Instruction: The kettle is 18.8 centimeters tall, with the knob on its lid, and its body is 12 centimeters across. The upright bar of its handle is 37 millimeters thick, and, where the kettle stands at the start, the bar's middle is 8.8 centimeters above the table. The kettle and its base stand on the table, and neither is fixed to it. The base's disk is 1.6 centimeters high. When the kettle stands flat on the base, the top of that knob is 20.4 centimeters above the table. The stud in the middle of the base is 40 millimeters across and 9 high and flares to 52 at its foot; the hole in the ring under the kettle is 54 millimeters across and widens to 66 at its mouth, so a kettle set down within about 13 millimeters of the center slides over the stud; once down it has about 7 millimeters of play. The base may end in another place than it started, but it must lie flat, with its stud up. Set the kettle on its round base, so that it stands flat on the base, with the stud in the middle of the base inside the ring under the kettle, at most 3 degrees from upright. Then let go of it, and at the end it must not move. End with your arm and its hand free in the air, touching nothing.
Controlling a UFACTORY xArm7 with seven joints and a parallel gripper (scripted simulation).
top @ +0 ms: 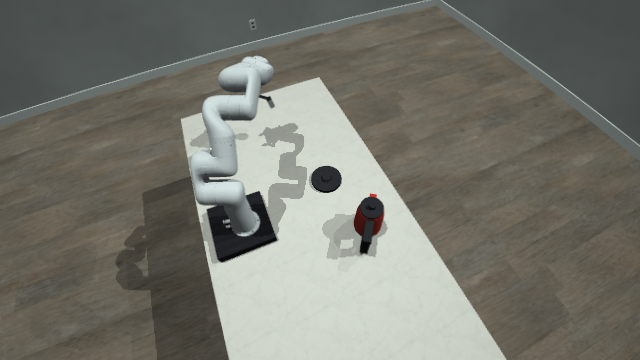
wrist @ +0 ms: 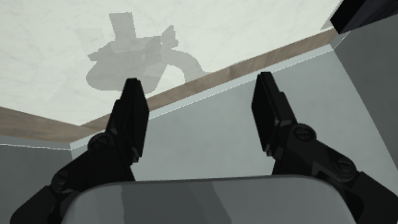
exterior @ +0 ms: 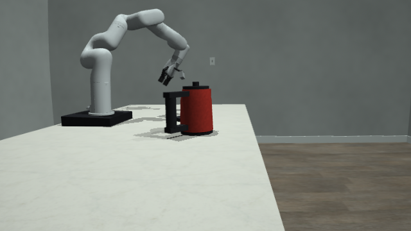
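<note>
My gripper is now 67 cm to the left of the red kettle, 44 cm short of it and 9 cm above it. The rest, counted from my hand: round black base: 36 cm to the right, 33 cm ahead, 17 cm below.
</note>
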